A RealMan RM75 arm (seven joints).
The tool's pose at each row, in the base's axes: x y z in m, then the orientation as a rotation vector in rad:
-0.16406 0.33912 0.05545 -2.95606 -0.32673 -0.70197
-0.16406 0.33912 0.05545 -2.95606 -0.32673 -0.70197
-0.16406 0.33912 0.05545 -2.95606 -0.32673 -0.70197
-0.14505 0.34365 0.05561 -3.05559 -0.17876 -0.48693
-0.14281 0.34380 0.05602 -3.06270 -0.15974 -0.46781
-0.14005 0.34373 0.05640 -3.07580 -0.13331 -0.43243
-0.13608 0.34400 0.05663 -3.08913 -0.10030 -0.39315
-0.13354 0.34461 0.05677 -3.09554 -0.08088 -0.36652
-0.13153 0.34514 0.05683 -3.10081 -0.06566 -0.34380
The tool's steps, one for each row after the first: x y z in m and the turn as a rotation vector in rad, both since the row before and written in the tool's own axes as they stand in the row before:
0.00000 0.00000 0.00000 0.00000 0.00000 0.00000
0.00000 0.00000 0.00000 0.00000 0.00000 0.00000
0.01749 -0.00012 0.00871 -0.05085 -0.14946 0.09549
0.00226 0.00011 0.00031 -0.00426 -0.01278 0.01214
0.00273 0.00036 0.00045 -0.00796 -0.02373 0.01668
0.00389 0.00008 0.00088 -0.00862 -0.02607 0.02081
0.00253 -0.00044 0.00052 -0.00358 -0.01737 0.01238
0.00199 -0.00042 0.00043 -0.00306 -0.01480 0.00967

